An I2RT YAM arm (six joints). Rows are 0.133 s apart.
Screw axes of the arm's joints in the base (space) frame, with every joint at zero. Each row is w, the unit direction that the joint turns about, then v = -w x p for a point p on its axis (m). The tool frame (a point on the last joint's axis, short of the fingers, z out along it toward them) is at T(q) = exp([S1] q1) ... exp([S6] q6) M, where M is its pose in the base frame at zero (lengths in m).
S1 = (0, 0, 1, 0, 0, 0)
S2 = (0, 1, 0, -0.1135, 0, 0.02)
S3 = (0, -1, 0, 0.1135, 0, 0.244)
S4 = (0, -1, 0, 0.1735, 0, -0.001)
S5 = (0, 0, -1, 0, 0.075, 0)
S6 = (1, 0, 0, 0, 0.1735, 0)
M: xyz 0.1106 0 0.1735 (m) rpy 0 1.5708 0 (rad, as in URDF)
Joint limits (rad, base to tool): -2.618..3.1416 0..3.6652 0..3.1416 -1.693..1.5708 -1.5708..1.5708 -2.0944..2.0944
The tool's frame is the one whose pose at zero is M.
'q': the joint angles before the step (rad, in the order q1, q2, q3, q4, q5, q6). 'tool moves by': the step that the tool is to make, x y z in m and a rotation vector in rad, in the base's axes. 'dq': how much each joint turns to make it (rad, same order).
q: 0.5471, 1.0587, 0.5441, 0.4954, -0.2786, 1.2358
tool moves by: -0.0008, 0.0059, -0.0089, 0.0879, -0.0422, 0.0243
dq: 0.0223, 0.0502, -0.0572, 0.2047, -0.0005, 0.0543
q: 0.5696, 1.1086, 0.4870, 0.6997, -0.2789, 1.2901
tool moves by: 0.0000, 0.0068, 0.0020, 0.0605, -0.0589, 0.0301
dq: 0.0223, 0.0441, -0.0095, 0.1415, -0.0055, 0.0199
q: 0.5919, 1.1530, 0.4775, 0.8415, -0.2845, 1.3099
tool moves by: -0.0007, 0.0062, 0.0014, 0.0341, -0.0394, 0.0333
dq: 0.0205, 0.0336, -0.0007, 0.0886, -0.0115, 0.0085
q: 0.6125, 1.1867, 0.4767, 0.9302, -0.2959, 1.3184
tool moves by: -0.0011, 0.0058, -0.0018, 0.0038, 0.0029, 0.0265
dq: 0.0205, 0.0195, 0.0023, 0.0189, -0.0048, 0.0062
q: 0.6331, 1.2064, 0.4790, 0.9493, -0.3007, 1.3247
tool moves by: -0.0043, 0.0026, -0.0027, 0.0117, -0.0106, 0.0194
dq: 0.0183, 0.0058, -0.0167, 0.0389, -0.0003, 0.0033
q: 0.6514, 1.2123, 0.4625, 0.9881, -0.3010, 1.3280
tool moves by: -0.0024, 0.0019, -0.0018, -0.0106, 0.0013, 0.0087
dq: 0.0120, -0.0023, -0.0048, -0.0076, 0.0014, -0.0085
